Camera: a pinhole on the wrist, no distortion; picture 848 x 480 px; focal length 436.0 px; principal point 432.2 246.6 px. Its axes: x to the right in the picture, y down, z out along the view. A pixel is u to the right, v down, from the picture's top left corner.
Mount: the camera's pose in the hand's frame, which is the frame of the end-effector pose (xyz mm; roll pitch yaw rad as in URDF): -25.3 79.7 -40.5 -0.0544 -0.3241 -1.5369
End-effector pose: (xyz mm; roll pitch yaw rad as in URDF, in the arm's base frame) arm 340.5 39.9 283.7 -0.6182 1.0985 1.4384
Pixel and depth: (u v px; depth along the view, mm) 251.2 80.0 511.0
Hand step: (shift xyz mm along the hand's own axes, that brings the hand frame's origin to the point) -204.8 440.8 385.7
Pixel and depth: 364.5 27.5 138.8
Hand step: -89.6 143.3 87.6
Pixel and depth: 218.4 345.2 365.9
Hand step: 67.5 368.0 244.4
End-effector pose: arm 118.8 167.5 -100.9 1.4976 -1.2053 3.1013
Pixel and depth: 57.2 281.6 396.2
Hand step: 12.8 529.7 224.4
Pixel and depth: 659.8 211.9 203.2
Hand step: -29.2 43.9 186.4
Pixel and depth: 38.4 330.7 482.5
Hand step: 74.7 648.3 272.6
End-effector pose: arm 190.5 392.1 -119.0 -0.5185 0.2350 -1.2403
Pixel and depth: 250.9 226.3 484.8
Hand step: -33.2 425.3 355.3
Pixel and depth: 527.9 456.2 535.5
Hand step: 258.9 143.8 490.5
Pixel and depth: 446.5 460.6 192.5
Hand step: 77.6 136.8 138.8
